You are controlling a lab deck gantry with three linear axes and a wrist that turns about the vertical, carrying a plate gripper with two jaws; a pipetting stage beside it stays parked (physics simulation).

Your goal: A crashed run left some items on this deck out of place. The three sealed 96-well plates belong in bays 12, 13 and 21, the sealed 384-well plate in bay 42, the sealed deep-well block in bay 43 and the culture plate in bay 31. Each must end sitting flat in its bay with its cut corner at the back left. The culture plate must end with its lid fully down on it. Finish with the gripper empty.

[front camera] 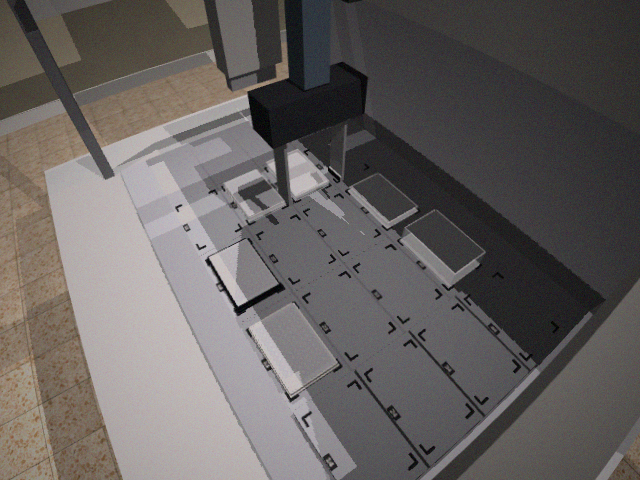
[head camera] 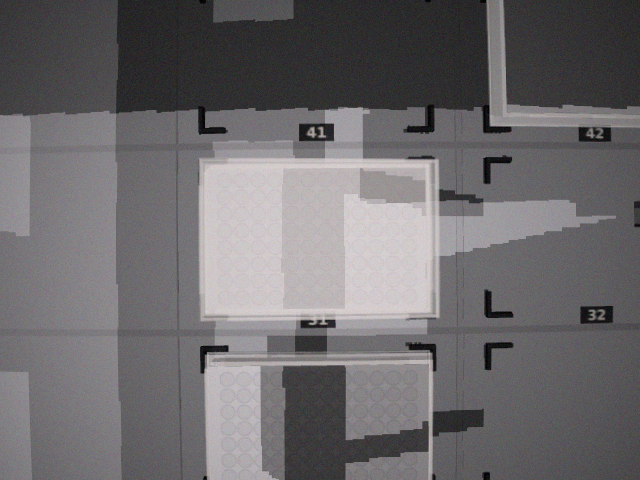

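Pixels of known places: gripper, fingertip midpoint: (front camera: 311, 186); robot's base at its link origin: (front camera: 177, 208).
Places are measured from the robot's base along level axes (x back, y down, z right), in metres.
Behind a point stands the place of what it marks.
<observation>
The lidded culture plate (front camera: 305, 173) {y -0.018, x -0.083, z -0.268 m} (head camera: 315, 242) {y -0.019, x -0.063, z -0.255 m} lies in bay 31. Its lid covers it, with a wider rim at the right in the head view; full seating cannot be told. My gripper (front camera: 312, 191) {y -0.095, x -0.194, z -0.212 m} is open and empty, its jaw tips near the plate's right end in the front view. A sealed plate (front camera: 266, 189) {y -0.014, x -0.075, z -0.176 m} (head camera: 310, 428) {y -0.014, x -0.059, z -0.154 m} lies in bay 21, a black-edged plate (front camera: 248, 271) {y -0.014, x -0.236, z -0.050 m} in bay 12, and another pale plate (front camera: 297, 341) {y -0.015, x -0.392, z -0.052 m} in bay 13. The 384-well plate (front camera: 383, 197) {y -0.014, x -0.231, z -0.362 m} (head camera: 573, 56) {y -0.014, x -0.207, z -0.357 m} lies in bay 42, and the taller deep-well block (front camera: 443, 242) {y -0.042, x -0.395, z -0.357 m} in bay 43. Cut corners are unclear.
The parked pipetting stage (front camera: 240, 41) hangs behind the gripper at the upper left. A dark post (front camera: 67, 98) {y -0.201, x 0.207, z 0.102 m} rises at the deck's left. A grey wall (front camera: 491, 129) {y -0.186, x -0.328, z -0.500 m} stands along the right side. Strong shadows cross the deck and plates.
</observation>
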